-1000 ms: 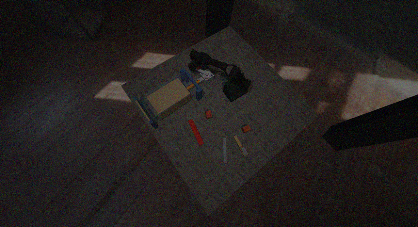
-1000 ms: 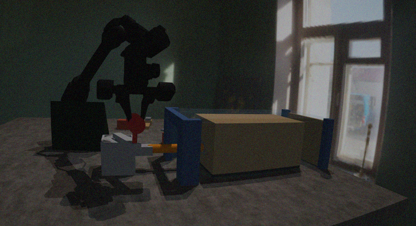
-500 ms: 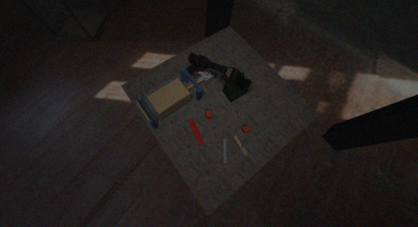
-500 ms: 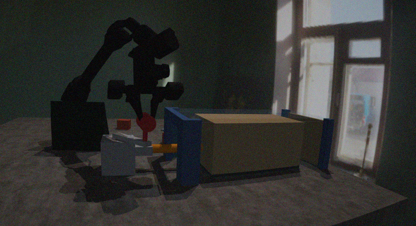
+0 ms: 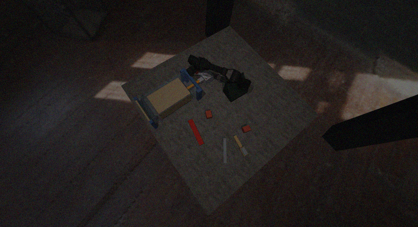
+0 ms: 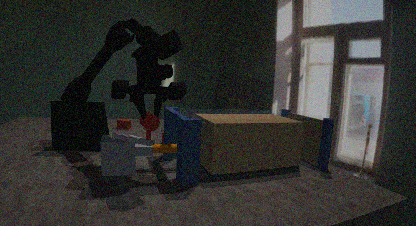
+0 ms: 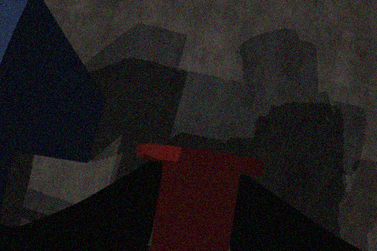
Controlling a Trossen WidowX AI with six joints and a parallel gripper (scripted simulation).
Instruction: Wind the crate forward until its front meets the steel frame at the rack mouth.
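My gripper tip is now 30 mm past the crank handle, 40 mm to the right of it and 40 mm above it. Also, from my gripper tip: blue frame (80 mm ahead, 80 mm to the left, 40 mm below); grey winch (90 mm behind, 80 mm to the left, 120 mm below); red knob (20 mm to the left, 10 mm below).
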